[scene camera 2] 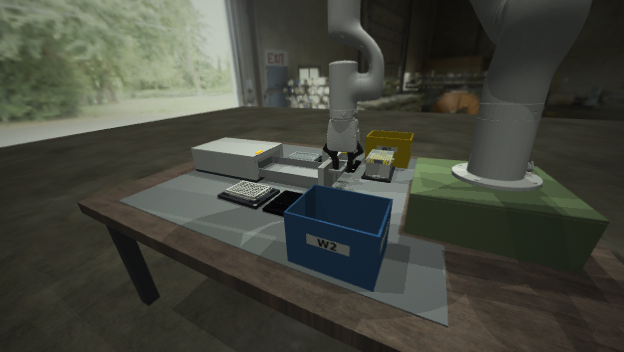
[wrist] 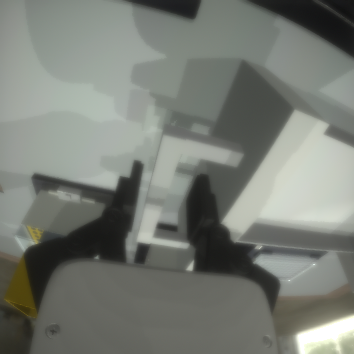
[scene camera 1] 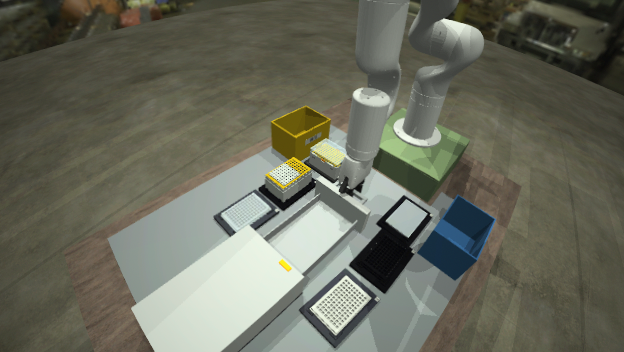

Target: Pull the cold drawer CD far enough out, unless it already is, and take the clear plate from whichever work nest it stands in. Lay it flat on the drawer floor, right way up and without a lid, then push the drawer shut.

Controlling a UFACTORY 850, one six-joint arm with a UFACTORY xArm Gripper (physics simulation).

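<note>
The drawer [scene camera 1: 310, 235] [scene camera 2: 292, 173] stands well out of its white cabinet [scene camera 1: 220, 290] [scene camera 2: 227, 157]; its floor is bare. No CD label is readable. My gripper [scene camera 1: 352, 190] [scene camera 2: 343, 169] [wrist: 166, 180] is partly open with nothing gripped. Its fingers are at the outer side of the drawer's front panel [scene camera 1: 344, 204], one on each side of the handle bar [wrist: 159, 185] in the wrist view, apart from it. The clear plate [scene camera 1: 247, 210] [scene camera 2: 305, 156] [wrist: 285, 262] stands without a lid in a dark work nest beyond the drawer.
A tip rack [scene camera 1: 288, 175] and a lidded box [scene camera 1: 328, 153] [scene camera 2: 380, 160] stand beside the drawer. Opposite are a white plate [scene camera 1: 342, 304] [scene camera 2: 248, 190], a black plate [scene camera 1: 384, 256] and a pale flat piece [scene camera 1: 407, 218]. A yellow bin [scene camera 1: 295, 142] and blue bin [scene camera 1: 447, 250] [scene camera 2: 335, 245] stand near the edges.
</note>
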